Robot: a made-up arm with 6 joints.
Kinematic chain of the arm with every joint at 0, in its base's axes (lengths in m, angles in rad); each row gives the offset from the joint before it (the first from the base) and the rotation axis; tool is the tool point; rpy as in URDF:
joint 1: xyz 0 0 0.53 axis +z
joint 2: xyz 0.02 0 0 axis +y
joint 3: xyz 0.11 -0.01 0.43 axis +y
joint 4: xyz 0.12 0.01 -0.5 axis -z
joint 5: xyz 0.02 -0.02 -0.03 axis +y
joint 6: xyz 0.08 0 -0.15 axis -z
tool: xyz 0.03 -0.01 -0.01 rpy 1.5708 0 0
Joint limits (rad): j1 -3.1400..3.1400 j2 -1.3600..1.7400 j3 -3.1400..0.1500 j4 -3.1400..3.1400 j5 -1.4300..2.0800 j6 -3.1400..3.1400
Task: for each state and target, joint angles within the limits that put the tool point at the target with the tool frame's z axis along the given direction. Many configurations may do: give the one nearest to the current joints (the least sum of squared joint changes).
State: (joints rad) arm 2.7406 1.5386 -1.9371 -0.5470 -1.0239 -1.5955
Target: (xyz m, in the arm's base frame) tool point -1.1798 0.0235 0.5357 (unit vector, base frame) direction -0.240 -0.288 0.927
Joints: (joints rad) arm 3.0720 1.2404 -2.4267 -0.3818 -0.1453 -1.5020
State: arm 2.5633 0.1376 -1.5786 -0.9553 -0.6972 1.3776
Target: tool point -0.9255 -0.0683 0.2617 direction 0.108 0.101 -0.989
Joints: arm 3.1124 1.0413 -1.4306 -0.7436 -1.1250 1.8165
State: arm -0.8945 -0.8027 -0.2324 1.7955 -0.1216 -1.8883
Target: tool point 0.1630 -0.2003 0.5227 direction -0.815 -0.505 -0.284
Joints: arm -0.4189 -1.3401 0.1201 2.4086 -0.4408 -1.8617
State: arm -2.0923 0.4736 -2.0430 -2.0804 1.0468 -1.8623
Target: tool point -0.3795 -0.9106 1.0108 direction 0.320 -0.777 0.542
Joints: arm -1.9441 0.3438 -1.9050 -1.5586 0.7968 -0.9996
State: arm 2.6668 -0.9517 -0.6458 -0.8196 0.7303 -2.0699
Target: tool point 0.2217 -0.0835 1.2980 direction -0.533 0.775 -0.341
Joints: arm 2.1574 -1.3600 -1.2601 -1.5608 1.5411 -2.9679
